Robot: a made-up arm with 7 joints.
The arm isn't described. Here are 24 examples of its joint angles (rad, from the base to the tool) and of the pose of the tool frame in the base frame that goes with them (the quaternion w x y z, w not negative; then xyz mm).
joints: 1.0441 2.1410 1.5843 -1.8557 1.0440 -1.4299 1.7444
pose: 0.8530 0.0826 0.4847 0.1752 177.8 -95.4 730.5
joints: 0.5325 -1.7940 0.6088 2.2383 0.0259 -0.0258 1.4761
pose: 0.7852 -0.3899 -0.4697 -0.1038 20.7 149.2 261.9
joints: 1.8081 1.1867 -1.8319 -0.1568 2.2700 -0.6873 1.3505
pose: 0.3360 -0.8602 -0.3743 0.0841 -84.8 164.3 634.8
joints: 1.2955 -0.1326 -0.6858 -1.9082 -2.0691 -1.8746 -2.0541
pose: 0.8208 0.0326 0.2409 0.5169 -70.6 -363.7 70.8
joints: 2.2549 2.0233 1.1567 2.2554 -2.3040 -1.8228 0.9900
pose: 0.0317 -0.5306 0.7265 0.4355 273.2 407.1 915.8
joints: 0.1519 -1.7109 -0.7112 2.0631 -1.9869 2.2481 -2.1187
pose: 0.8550 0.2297 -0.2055 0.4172 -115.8 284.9 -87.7
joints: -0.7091 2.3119 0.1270 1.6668 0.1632 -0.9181 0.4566
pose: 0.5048 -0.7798 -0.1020 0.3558 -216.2 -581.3 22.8
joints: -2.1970 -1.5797 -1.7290 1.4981 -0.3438 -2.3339 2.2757
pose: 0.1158 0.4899 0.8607 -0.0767 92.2 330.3 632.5
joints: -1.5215 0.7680 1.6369 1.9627 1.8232 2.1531 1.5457
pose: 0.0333 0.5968 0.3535 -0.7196 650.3 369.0 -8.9
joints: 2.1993 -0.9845 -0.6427 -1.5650 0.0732 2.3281 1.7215
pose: 0.2064 -0.3407 0.2104 0.8928 20.4 -422.9 140.0
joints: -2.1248 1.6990 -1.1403 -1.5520 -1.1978 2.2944 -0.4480
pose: 0.6764 -0.0146 -0.6680 0.3100 149.5 25.9 -408.3
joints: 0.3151 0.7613 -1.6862 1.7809 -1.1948 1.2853 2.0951
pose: 0.4193 -0.2884 -0.6156 0.6017 191.5 -591.8 321.0
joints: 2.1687 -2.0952 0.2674 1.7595 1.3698 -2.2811 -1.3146
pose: 0.3087 -0.6050 -0.1385 -0.7207 -320.8 389.2 -82.6
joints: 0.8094 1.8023 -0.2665 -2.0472 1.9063 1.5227 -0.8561
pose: 0.7007 -0.3123 -0.1725 -0.6179 -230.2 -464.3 320.0
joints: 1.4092 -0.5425 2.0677 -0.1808 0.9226 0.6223 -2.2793
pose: 0.0619 -0.2421 0.5601 0.7899 485.4 -345.2 158.5
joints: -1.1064 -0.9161 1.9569 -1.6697 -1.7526 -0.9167 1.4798
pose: 0.5503 -0.3465 -0.7239 0.2304 492.9 106.2 42.5
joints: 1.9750 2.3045 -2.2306 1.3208 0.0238 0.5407 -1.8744
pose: 0.2849 -0.8776 -0.0998 -0.3725 11.4 405.6 140.5
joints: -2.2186 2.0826 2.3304 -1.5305 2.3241 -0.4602 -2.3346
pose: 0.3892 0.4948 0.3813 -0.6769 425.6 129.6 -272.3
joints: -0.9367 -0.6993 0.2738 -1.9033 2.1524 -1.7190 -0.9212
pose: 0.3242 0.2439 -0.2587 0.8766 192.6 304.8 154.4
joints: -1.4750 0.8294 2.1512 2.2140 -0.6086 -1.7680 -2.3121
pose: 0.5420 -0.1241 -0.0782 0.8275 520.0 309.1 -309.4
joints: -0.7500 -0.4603 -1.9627 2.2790 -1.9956 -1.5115 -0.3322
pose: 0.1683 -0.5065 -0.2159 -0.8177 -9.8 112.9 -646.9
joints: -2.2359 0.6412 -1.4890 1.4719 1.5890 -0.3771 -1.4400
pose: 0.1943 0.6315 -0.7406 -0.1226 -19.9 423.5 -225.2
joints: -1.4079 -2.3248 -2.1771 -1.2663 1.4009 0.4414 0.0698
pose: 0.0480 -0.0678 -0.9465 0.3117 150.4 103.8 582.4
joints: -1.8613 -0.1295 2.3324 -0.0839 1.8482 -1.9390 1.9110
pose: 0.4209 -0.7650 0.1860 -0.4505 306.5 183.8 -90.9
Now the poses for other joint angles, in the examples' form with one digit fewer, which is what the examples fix.
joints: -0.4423 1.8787 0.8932 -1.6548 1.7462 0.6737 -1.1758
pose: 0.845 0.131 0.082 -0.513 133 -356 -297
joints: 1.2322 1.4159 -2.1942 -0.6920 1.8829 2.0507 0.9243
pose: 0.794 0.360 0.488 -0.055 -216 265 813
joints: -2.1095 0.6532 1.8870 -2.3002 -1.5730 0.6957 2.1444
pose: 0.139 -0.897 -0.305 -0.288 231 250 93
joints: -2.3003 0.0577 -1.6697 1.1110 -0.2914 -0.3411 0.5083
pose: 0.030 -0.593 0.799 -0.099 6 685 25
